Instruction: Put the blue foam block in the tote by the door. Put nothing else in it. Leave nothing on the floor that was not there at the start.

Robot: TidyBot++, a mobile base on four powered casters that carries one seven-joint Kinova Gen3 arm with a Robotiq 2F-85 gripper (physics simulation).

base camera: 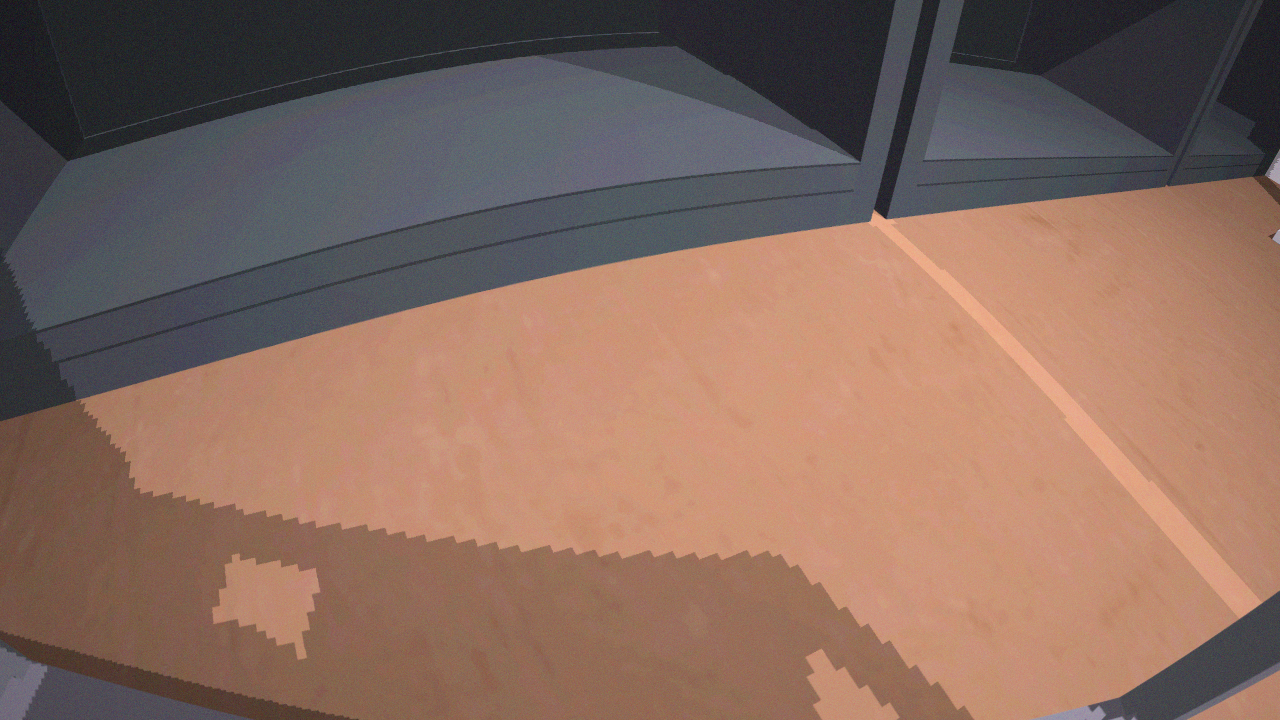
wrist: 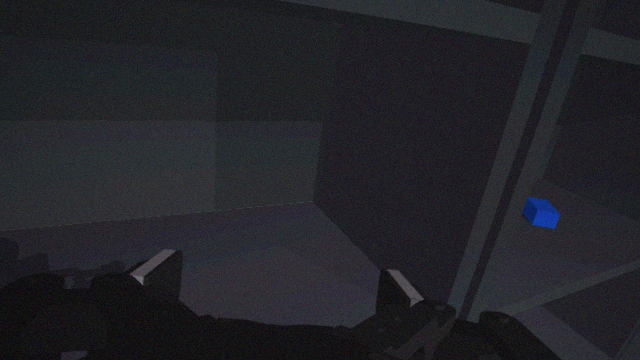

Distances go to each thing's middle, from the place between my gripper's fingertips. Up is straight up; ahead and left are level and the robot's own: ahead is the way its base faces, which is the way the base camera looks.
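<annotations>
There is the blue foam block (wrist: 540,212), which I see well below my hand, a long way ahead of it and far to the right of it.
</annotations>
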